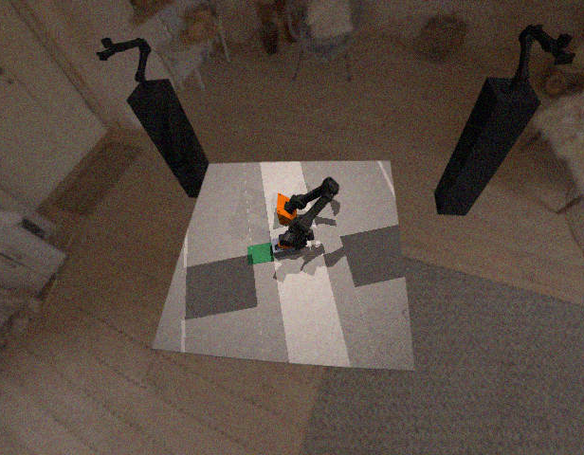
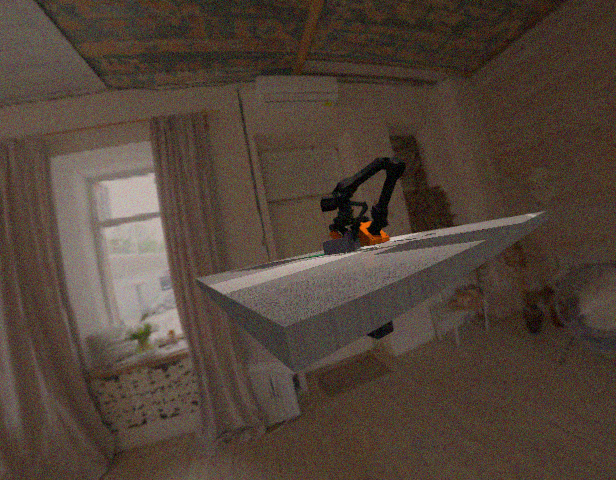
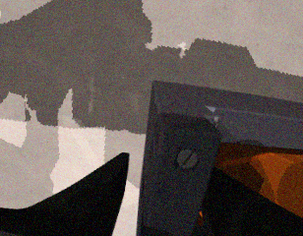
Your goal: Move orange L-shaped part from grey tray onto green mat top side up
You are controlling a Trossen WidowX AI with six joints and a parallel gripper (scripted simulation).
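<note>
The orange L-shaped part lies 10 mm ahead of my gripper tip, 50 mm to the right of it and 10 mm above it. From my gripper tip the other things lie so: green mat: 60 mm ahead, 210 mm to the right, 50 mm below.
</note>
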